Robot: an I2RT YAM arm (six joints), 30 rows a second.
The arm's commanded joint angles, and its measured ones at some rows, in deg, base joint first. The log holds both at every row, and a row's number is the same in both.
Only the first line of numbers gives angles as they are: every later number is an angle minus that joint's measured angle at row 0.
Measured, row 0:
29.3 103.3 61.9 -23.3 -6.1 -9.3
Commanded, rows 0 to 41:
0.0 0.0 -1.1 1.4 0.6 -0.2
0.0 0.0 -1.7 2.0 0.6 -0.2
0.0 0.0 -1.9 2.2 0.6 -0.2
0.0 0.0 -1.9 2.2 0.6 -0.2
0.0 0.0 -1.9 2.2 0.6 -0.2
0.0 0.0 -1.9 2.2 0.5 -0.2
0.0 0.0 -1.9 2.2 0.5 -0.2
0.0 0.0 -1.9 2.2 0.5 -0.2
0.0 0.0 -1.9 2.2 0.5 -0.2
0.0 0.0 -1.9 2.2 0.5 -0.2
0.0 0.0 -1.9 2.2 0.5 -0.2
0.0 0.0 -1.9 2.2 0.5 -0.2
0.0 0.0 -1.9 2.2 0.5 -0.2
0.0 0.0 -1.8 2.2 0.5 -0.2
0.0 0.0 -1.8 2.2 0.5 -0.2
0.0 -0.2 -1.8 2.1 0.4 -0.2
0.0 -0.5 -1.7 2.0 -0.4 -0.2
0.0 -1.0 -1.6 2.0 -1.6 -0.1
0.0 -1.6 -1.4 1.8 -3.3 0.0
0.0 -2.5 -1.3 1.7 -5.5 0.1
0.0 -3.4 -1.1 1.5 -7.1 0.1
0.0 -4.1 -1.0 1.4 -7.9 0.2
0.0 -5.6 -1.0 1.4 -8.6 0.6
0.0 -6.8 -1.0 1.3 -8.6 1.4
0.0 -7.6 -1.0 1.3 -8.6 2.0
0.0 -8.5 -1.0 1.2 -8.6 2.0
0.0 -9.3 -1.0 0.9 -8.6 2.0
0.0 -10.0 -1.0 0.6 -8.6 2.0
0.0 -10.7 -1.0 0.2 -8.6 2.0
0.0 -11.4 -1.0 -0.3 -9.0 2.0
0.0 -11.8 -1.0 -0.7 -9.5 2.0
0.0 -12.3 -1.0 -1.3 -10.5 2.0
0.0 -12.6 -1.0 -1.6 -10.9 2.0
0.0 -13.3 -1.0 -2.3 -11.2 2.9
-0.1 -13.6 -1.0 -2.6 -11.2 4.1
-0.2 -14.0 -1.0 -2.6 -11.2 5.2
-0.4 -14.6 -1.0 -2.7 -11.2 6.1
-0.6 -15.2 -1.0 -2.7 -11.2 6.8
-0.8 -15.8 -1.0 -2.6 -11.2 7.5
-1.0 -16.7 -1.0 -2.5 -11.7 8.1
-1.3 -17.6 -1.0 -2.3 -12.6 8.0
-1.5 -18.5 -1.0 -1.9 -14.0 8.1
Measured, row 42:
-0.4 -13.5 -1.5 -3.0 -10.7 5.7
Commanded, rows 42 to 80:
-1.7 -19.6 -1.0 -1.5 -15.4 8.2
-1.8 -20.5 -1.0 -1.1 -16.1 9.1
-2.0 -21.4 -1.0 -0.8 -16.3 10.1
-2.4 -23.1 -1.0 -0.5 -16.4 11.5
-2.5 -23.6 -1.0 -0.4 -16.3 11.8
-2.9 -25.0 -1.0 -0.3 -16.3 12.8
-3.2 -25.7 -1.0 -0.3 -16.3 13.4
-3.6 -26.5 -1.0 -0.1 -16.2 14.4
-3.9 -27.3 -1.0 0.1 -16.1 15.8
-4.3 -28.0 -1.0 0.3 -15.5 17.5
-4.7 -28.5 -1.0 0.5 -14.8 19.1
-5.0 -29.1 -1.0 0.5 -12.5 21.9
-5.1 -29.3 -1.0 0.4 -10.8 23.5
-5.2 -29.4 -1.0 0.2 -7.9 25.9
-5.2 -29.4 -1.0 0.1 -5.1 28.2
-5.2 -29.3 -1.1 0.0 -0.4 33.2
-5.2 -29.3 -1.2 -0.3 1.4 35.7
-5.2 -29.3 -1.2 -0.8 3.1 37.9
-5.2 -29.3 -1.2 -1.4 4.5 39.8
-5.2 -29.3 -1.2 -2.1 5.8 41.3
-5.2 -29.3 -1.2 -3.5 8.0 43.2
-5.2 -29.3 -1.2 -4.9 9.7 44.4
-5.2 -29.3 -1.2 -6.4 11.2 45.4
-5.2 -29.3 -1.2 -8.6 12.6 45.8
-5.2 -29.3 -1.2 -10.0 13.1 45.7
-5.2 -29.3 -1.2 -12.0 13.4 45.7
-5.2 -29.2 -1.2 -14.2 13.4 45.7
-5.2 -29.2 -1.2 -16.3 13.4 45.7
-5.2 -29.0 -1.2 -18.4 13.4 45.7
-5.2 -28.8 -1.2 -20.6 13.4 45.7
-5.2 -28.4 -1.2 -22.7 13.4 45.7
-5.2 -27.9 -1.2 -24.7 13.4 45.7
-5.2 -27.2 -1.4 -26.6 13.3 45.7
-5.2 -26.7 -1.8 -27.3 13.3 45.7
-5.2 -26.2 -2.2 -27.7 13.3 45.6
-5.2 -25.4 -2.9 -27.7 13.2 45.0
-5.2 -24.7 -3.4 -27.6 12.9 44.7
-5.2 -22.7 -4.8 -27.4 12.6 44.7
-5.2 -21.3 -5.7 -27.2 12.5 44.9
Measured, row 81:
-4.9 -25.0 -2.7 -27.2 11.0 45.0
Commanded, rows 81 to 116:
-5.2 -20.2 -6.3 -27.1 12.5 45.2
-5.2 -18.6 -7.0 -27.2 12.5 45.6
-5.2 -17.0 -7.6 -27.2 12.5 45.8
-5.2 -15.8 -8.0 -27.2 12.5 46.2
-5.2 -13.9 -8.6 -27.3 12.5 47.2
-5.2 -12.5 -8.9 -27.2 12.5 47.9
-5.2 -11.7 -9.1 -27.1 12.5 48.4
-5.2 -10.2 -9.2 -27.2 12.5 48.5
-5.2 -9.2 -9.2 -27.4 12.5 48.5
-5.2 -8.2 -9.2 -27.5 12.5 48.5
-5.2 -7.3 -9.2 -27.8 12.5 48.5
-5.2 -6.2 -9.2 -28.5 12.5 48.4
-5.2 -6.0 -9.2 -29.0 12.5 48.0
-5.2 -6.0 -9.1 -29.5 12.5 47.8
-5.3 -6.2 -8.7 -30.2 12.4 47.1
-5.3 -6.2 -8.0 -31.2 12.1 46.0
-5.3 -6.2 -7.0 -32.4 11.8 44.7
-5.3 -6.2 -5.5 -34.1 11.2 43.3
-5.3 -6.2 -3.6 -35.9 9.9 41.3
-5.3 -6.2 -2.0 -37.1 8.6 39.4
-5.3 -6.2 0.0 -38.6 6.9 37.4
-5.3 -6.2 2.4 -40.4 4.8 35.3
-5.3 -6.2 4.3 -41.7 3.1 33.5
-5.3 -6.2 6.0 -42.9 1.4 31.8
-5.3 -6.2 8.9 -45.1 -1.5 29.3
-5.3 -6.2 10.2 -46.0 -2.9 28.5
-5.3 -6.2 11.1 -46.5 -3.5 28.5
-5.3 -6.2 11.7 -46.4 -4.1 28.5
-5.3 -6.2 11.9 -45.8 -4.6 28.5
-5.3 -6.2 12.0 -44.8 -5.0 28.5
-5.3 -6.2 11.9 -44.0 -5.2 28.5
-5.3 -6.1 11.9 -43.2 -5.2 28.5
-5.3 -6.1 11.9 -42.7 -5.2 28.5
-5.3 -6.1 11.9 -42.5 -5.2 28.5
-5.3 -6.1 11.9 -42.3 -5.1 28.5
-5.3 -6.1 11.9 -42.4 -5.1 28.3
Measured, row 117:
-4.9 -6.3 11.0 -42.7 -3.8 29.6
